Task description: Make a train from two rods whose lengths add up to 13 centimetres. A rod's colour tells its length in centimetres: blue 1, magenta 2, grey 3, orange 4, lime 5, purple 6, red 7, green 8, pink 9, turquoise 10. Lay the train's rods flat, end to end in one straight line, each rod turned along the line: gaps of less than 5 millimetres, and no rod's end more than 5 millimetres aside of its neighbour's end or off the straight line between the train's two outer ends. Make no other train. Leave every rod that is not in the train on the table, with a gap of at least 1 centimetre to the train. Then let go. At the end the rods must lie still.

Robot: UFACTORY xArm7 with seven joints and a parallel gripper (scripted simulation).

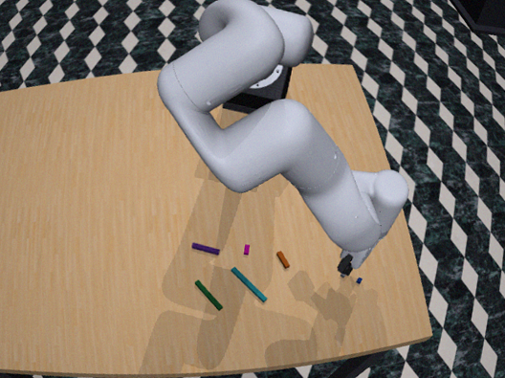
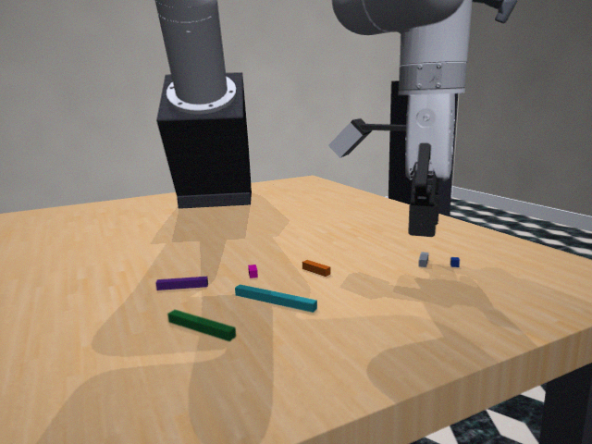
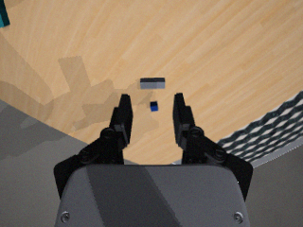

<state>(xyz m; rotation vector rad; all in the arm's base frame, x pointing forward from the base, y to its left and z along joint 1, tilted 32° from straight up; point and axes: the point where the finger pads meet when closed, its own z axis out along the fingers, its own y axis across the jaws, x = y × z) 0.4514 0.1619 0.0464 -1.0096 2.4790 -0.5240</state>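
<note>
Right now the grey rod is 60 mm below my hand. The rest, counted from my hand: blue rod 30 mm ahead, 30 mm to the left, 60 mm below; turquoise rod 220 mm to the right, 60 mm below; orange rod 50 mm behind, 130 mm to the right, 60 mm below.
</note>
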